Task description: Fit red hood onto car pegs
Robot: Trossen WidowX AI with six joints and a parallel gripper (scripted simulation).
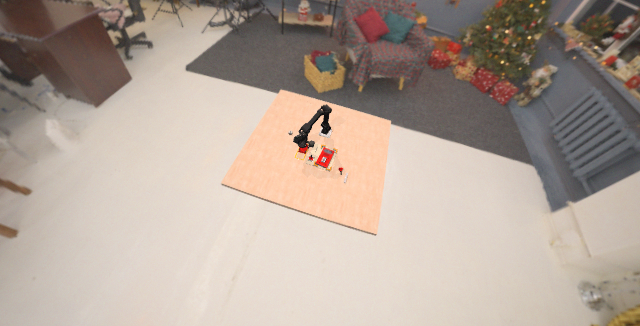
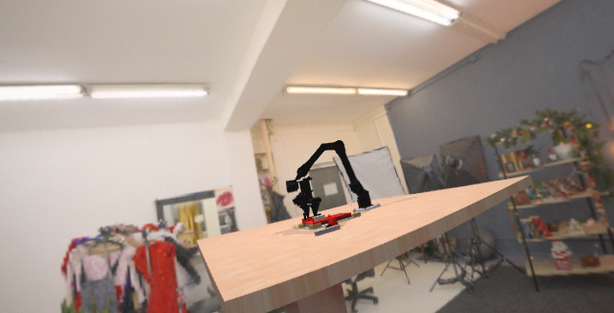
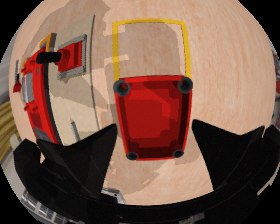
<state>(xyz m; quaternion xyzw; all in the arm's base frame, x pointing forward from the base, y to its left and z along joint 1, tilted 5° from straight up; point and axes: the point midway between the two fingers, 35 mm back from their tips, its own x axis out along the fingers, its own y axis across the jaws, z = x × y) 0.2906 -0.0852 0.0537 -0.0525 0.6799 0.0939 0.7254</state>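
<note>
My gripper tip is now 1 cm above the red hood. The rest, counted from my gripper tip: white piece 9 cm ahead, 47 cm to the left, 1 cm below.
</note>
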